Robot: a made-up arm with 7 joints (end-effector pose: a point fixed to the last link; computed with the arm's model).
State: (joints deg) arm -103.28 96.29 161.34 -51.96 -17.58 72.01 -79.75
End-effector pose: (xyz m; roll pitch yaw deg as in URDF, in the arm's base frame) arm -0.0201 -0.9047 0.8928 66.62 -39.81 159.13
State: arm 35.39 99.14 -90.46 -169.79 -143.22 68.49 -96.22
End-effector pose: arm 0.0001 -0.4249 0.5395 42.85 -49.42 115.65
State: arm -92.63 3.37 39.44 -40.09 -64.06 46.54 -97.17
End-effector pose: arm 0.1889 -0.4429 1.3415 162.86 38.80 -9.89
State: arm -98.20 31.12 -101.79 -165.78 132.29 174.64 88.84
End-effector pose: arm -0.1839 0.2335 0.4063 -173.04 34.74 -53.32
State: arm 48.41 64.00 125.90 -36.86 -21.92 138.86 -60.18
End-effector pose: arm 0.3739 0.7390 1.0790 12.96 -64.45 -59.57
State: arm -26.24 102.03 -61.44 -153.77 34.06 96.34 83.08
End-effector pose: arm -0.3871 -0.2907 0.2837 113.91 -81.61 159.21
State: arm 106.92 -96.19 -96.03 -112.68 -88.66 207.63 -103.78
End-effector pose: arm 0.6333 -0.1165 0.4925 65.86 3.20 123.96
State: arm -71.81 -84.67 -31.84 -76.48 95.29 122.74 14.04
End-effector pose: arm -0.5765 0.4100 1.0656 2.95 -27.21 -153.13
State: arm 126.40 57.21 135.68 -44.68 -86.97 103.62 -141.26
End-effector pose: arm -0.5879 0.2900 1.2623 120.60 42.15 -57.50
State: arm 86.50 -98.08 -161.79 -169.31 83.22 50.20 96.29
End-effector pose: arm 0.1894 0.2631 0.2450 -44.41 -61.07 179.39
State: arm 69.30 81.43 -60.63 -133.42 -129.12 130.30 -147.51
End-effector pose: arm 0.4541 -0.1448 0.1246 65.58 -74.93 86.49
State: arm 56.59 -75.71 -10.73 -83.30 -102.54 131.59 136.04
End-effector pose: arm -0.1516 -0.3143 1.2795 -52.36 28.48 -110.68
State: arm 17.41 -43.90 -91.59 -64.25 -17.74 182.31 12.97
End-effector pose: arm -0.3830 -0.5957 1.0723 -62.53 -44.46 156.70
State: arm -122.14 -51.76 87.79 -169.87 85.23 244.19 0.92
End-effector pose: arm 0.1946 -0.1941 0.5056 -10.93 -62.62 77.57
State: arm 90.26 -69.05 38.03 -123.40 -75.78 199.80 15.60
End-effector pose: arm -0.4446 -0.0703 0.8956 74.23 15.28 -130.99
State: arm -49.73 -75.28 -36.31 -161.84 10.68 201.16 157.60
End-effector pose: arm -0.1457 -0.2728 0.8030 58.39 61.03 -14.14
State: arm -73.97 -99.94 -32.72 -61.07 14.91 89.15 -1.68
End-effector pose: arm -0.5541 0.7399 0.8362 -28.13 -41.48 142.71
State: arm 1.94 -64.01 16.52 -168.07 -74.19 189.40 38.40
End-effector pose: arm 0.2124 0.2210 0.6760 108.66 -39.79 92.93
